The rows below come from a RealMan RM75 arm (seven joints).
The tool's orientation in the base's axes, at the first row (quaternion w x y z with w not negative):
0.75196 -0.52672 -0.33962 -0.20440
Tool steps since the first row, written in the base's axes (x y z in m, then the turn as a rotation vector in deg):
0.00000 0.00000 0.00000 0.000 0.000 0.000
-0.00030 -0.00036 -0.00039 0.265 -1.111 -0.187
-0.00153 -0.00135 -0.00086 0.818 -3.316 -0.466
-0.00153 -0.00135 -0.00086 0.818 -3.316 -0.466
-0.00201 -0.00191 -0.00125 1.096 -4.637 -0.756
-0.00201 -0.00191 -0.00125 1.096 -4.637 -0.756
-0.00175 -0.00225 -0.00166 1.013 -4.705 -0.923
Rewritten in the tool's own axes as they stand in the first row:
0.00000 0.00000 0.00000 0.000 0.000 0.000
-0.00051 -0.00007 -0.00033 -0.010 -0.103 -1.153
-0.00174 -0.00094 -0.00099 0.056 -0.350 -3.429
-0.00174 -0.00094 -0.00099 0.056 -0.350 -3.429
-0.00238 -0.00121 -0.00145 -0.031 -0.454 -4.803
-0.00238 -0.00121 -0.00145 -0.031 -0.454 -4.803
-0.00252 -0.00089 -0.00193 -0.212 -0.424 -4.877

